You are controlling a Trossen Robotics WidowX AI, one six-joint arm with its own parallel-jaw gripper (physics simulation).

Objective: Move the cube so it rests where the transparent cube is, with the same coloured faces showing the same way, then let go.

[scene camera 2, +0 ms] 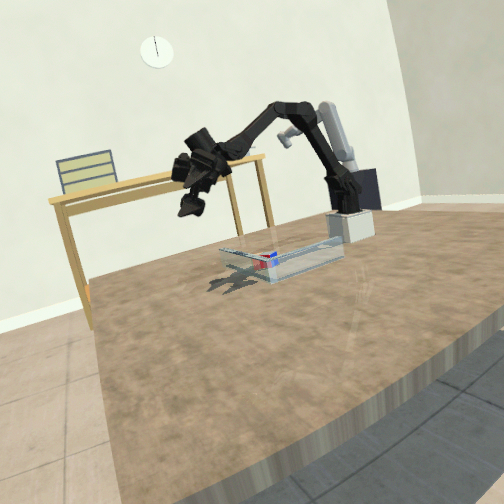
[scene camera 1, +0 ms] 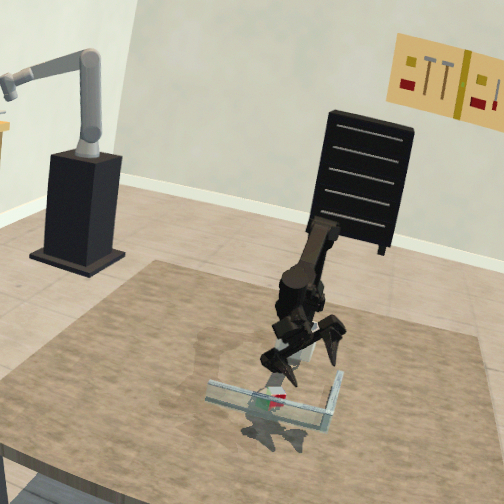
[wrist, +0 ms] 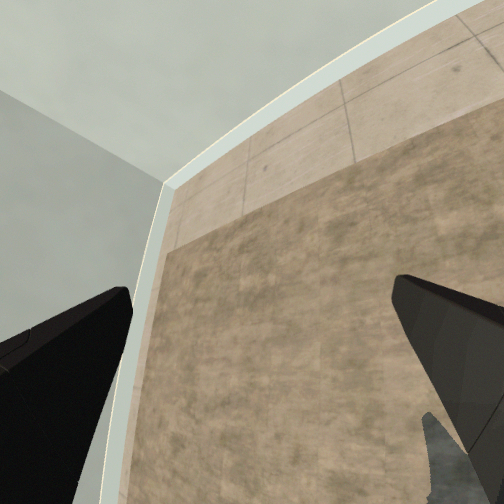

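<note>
A small cube (scene camera 1: pixel 270 401) with red, green and blue faces rests on the table inside a low glass-like L-shaped frame (scene camera 1: pixel 285 402). It also shows in scene camera 2 (scene camera 2: pixel 270 258), red and blue faces visible. I cannot tell the transparent cube apart from the real one. My gripper (scene camera 1: pixel 312 357) hangs above the cube, apart from it, with its fingers spread wide and nothing between them. It also shows raised in scene camera 2 (scene camera 2: pixel 192 192). The wrist view shows both finger tips (wrist: pixel 270 400) over bare table; the cube is out of that view.
A black drawer cabinet (scene camera 1: pixel 365 182) stands behind the table. A second grey arm on a black pedestal (scene camera 1: pixel 80 205) stands at the far left. A wooden side table (scene camera 2: pixel 150 190) stands by the wall.
</note>
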